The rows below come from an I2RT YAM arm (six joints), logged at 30 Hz.
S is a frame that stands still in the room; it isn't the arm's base.
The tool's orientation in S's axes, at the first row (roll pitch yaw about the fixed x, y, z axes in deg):
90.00, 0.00, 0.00
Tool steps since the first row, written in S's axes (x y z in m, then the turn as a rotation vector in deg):
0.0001, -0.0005, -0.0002, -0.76, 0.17, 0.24
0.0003, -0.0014, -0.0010, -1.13, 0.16, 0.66
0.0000, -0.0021, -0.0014, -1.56, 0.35, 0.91
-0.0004, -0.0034, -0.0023, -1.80, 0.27, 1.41
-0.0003, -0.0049, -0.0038, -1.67, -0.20, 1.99
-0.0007, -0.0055, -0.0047, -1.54, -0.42, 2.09
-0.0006, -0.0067, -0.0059, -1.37, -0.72, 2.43
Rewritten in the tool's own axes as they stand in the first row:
0.0001, -0.0002, 0.0005, -0.76, 0.24, -0.17
0.0003, -0.0010, 0.0014, -1.13, 0.66, -0.16
0.0000, -0.0014, 0.0021, -1.56, 0.91, -0.35
-0.0004, -0.0023, 0.0034, -1.80, 1.41, -0.27
-0.0003, -0.0038, 0.0049, -1.67, 1.99, 0.20
-0.0007, -0.0047, 0.0055, -1.54, 2.09, 0.42
-0.0006, -0.0059, 0.0067, -1.37, 2.43, 0.72

